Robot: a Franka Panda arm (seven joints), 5 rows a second.
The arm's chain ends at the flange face. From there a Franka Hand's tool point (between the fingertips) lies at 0.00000 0.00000 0.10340 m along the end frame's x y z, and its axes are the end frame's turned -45 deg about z.
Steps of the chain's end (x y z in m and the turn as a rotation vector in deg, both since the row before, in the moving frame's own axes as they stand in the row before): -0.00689, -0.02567, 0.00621, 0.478, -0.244, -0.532; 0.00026, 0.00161, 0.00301, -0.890, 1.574, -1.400; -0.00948, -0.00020, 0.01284, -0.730, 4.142, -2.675; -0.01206, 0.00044, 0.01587, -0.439, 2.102, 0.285; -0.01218, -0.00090, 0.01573, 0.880, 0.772, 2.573; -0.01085, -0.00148, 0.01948, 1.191, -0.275, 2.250; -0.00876, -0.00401, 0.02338, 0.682, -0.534, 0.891
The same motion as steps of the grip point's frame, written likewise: 0.01357, -0.02395, 0.00621, 0.511, 0.165, -0.532; -0.00004, 0.00446, 0.00296, -1.742, 0.484, -1.400; -0.00207, -0.00074, 0.01256, -3.445, 2.413, -2.675; -0.00673, -0.00497, 0.01580, -1.797, 1.176, 0.285; -0.00587, -0.00934, 0.01571, 0.076, 1.168, 2.573; -0.00542, -0.01057, 0.01946, 1.037, 0.648, 2.250; -0.00316, -0.01058, 0.02337, 0.860, 0.105, 0.891
